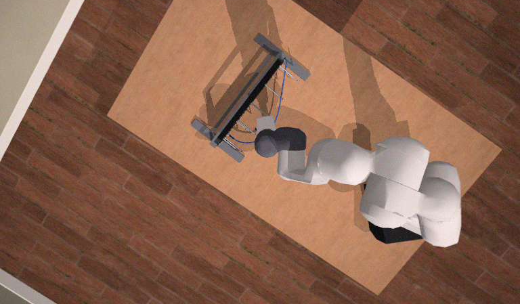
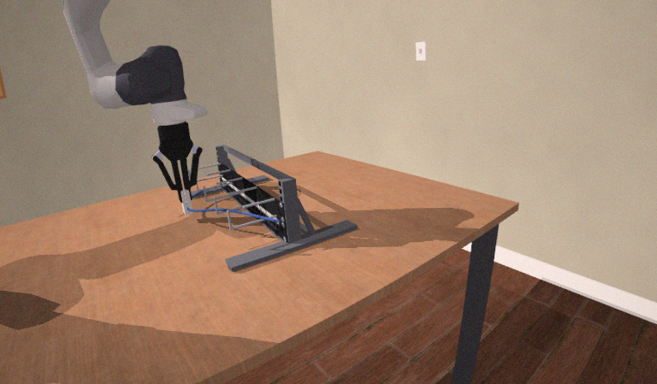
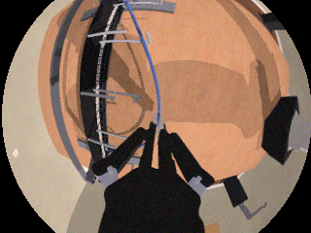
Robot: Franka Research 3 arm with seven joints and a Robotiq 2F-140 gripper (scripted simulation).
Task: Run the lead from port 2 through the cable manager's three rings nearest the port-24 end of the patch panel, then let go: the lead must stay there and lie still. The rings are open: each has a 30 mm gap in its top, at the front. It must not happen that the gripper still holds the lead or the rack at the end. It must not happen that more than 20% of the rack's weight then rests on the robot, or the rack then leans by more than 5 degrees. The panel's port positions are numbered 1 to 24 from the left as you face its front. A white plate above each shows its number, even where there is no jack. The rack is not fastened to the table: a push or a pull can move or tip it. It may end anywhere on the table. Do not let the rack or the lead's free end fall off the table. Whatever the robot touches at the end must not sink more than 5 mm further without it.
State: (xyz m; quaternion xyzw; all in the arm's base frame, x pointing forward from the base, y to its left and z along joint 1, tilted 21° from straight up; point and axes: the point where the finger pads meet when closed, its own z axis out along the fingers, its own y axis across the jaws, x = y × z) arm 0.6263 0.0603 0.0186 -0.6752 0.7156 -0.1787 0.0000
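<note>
The dark rack is 15 cm ahead of my hand, 7 cm to the right of it and 2 cm above it.
</note>
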